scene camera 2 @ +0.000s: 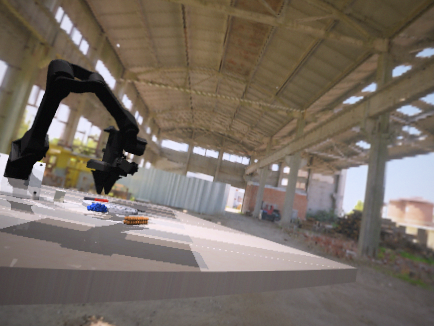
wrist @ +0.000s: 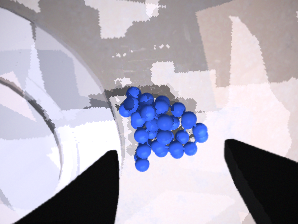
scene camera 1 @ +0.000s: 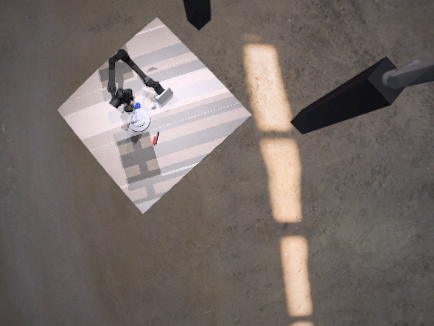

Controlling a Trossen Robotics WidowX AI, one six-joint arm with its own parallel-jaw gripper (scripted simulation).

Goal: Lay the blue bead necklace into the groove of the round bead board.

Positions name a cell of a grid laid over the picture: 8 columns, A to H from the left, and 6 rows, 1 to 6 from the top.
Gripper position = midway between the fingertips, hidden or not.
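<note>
You'd find the gripper (scene camera 2: B4) there, and the wrist view has the gripper too (wrist: E5).
</note>
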